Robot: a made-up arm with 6 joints.
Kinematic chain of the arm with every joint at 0, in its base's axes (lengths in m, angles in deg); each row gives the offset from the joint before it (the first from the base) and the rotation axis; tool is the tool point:
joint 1: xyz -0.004 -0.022 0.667 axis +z
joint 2: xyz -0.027 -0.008 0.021 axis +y
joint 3: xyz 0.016 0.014 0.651 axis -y
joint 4: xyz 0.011 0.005 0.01 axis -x
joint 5: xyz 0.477 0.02 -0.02 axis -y
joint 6: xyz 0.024 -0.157 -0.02 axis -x
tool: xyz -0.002 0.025 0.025
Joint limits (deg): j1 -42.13..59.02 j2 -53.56..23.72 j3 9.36..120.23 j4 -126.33..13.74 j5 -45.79..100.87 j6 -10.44..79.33
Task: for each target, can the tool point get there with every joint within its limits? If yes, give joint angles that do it. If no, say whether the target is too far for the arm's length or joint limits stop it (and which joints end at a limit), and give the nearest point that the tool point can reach.
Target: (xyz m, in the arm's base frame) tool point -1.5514 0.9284 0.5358
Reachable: no: too far | nearest point -0.9157 0.5380 1.0999 | short by 0.935 m
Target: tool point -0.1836 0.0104 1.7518
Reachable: yes | joints -27.04 -29.87 51.21 -45.41 -15.34 -0.19
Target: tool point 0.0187 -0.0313 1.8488
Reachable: yes | joints 25.22 -8.15 78.35 -67.66 65.72 54.29
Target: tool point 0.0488 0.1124 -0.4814
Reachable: no: joint limits stop it (at a limit: joint 1, joint 2, joint 3, joint 6) | nearest point 0.3388 0.5721 1.0463 | short by 1.622 m
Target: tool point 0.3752 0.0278 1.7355
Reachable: yes | joints 15.88 3.66 60.32 -38.13 48.55 59.95
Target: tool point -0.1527 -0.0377 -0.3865
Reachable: no: joint limits stop it (at a limit: joint 1, joint 2, joint 3, joint 5, joint 6) | nearest point 0.3303 0.5715 1.0485 | short by 1.632 m
